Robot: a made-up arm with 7 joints. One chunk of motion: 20 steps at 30 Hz.
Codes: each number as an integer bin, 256 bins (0 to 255) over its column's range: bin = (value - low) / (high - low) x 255, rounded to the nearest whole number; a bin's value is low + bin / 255 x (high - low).
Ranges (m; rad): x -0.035..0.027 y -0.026..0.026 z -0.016..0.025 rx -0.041..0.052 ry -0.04..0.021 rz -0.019..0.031
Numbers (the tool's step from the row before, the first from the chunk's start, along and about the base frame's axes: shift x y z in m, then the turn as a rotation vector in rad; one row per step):
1: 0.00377 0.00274 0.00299 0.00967 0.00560 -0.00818
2: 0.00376 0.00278 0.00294 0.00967 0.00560 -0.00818
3: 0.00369 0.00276 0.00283 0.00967 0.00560 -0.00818
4: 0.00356 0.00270 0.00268 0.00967 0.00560 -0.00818
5: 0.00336 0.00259 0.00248 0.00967 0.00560 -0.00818
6: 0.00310 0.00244 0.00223 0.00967 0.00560 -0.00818
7: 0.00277 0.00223 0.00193 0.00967 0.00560 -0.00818
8: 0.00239 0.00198 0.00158 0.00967 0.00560 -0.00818
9: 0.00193 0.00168 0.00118 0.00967 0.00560 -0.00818
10: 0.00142 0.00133 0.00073 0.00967 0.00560 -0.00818
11: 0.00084 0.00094 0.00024 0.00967 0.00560 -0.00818
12: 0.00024 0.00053 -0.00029 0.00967 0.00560 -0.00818
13: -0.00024 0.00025 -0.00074 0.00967 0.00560 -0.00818
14: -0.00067 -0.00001 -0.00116 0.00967 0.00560 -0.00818
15: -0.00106 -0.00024 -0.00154 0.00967 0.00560 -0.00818
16: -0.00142 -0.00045 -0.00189 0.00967 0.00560 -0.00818
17: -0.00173 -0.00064 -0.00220 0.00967 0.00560 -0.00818
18: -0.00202 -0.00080 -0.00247 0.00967 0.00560 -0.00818
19: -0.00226 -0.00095 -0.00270 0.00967 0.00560 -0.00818
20: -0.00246 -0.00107 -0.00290 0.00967 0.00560 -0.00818
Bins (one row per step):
1: 159 141 118 139 191 55
2: 159 141 118 139 191 55
3: 159 141 117 139 191 55
4: 159 141 116 139 191 55
5: 158 140 115 139 191 55
6: 157 139 113 139 191 55
7: 155 138 112 139 191 55
8: 154 137 109 139 191 55
9: 152 136 107 139 191 55
10: 150 134 104 139 191 55
11: 147 132 101 139 191 55
12: 145 130 98 139 191 55
13: 143 129 95 139 191 55
14: 141 127 92 139 191 55
15: 140 126 90 139 191 55
16: 138 125 88 139 191 55
17: 137 124 86 139 191 55
18: 136 124 84 139 191 55
19: 135 123 83 139 191 55
20: 134 122 81 139 191 55

